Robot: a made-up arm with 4 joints.
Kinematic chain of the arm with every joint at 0, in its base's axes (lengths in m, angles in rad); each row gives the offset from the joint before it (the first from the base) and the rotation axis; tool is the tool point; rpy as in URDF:
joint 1: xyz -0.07 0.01 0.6 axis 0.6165 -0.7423 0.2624
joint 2: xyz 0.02 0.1 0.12 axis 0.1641 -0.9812 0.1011
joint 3: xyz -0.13 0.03 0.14 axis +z
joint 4: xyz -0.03 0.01 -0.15 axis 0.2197 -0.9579 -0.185
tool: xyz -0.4 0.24 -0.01 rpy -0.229 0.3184 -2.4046
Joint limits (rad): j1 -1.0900..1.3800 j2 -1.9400..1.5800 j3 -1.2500..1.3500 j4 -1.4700..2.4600
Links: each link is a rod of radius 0.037 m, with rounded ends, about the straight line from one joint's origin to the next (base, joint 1, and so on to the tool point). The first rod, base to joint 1, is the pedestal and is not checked.
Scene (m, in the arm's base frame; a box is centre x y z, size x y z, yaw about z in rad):
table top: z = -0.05
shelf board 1: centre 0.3 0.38 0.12 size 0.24 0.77 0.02 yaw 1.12
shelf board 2: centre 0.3 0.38 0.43 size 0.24 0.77 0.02 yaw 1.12
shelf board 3: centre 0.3 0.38 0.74 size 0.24 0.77 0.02 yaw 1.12
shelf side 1: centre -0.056 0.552 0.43 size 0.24 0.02 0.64 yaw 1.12
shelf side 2: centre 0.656 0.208 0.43 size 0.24 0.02 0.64 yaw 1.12
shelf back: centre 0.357 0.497 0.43 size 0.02 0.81 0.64 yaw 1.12
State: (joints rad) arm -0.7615 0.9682 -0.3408 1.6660
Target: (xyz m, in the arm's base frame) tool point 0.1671 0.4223 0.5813
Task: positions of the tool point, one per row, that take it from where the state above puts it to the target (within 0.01 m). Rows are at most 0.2 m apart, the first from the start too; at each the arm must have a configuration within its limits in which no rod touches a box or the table.
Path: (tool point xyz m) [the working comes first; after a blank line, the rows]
Joints at the target: 0.1007 0.2067 -0.7090 1.9439
Straight joint move there: touches shelf board 2.

1: 0.2059 0.3395 0.2724
2: 0.2787 0.1956 0.3046
3: 0.2962 0.1736 0.3826
4: 0.2915 0.1424 0.4479
5: 0.2701 0.1058 0.4973
6: 0.2375 0.0669 0.5304
7: 0.2384 0.2547 0.5457
8: 0.1671 0.4223 0.5813

